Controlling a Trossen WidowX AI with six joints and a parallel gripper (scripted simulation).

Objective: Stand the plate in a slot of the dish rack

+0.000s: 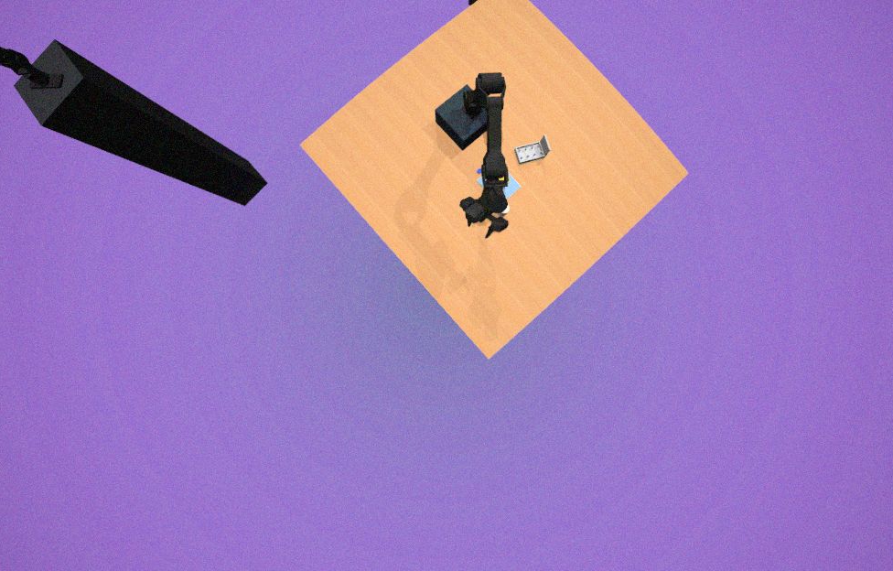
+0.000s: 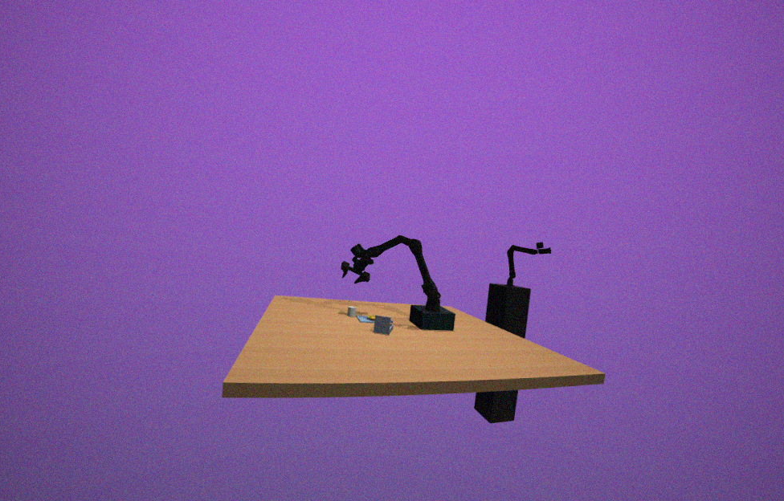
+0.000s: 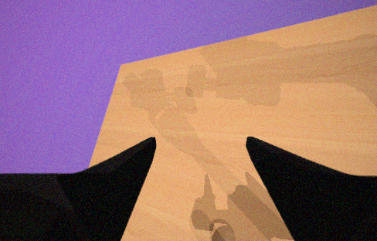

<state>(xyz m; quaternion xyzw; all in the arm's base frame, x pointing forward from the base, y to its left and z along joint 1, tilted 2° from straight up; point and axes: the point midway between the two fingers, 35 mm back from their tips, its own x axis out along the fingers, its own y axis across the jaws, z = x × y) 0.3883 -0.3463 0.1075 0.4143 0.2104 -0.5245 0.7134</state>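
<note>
The yellow plate lies 270 mm to the left of my gripper tip, 160 mm below it and 110 mm behind it. Round my gripper tip: dish rack (460 mm to the left, 150 mm below, 110 mm behind); light blue mat (260 mm to the left, 170 mm below, 100 mm behind); white cup (180 mm to the left, 150 mm below).
</note>
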